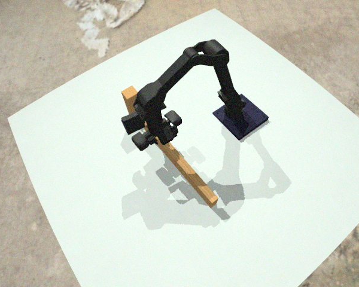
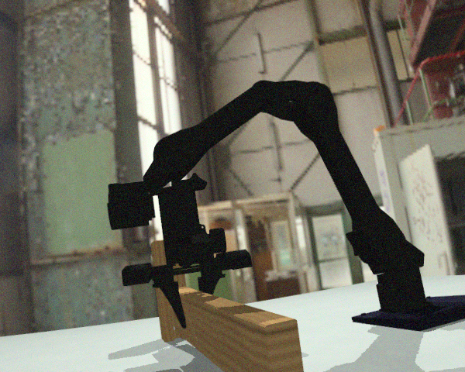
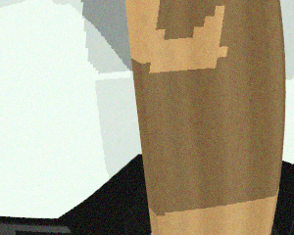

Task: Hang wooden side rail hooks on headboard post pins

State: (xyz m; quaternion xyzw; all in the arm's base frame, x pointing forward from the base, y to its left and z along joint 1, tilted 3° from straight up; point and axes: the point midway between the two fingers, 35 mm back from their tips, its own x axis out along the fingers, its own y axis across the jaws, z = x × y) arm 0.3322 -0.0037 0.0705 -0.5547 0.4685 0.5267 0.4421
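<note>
Right now the wooden headboard post is 160 mm to the right of my gripper tip, 40 mm above it and 30 mm ahead of it.
</note>
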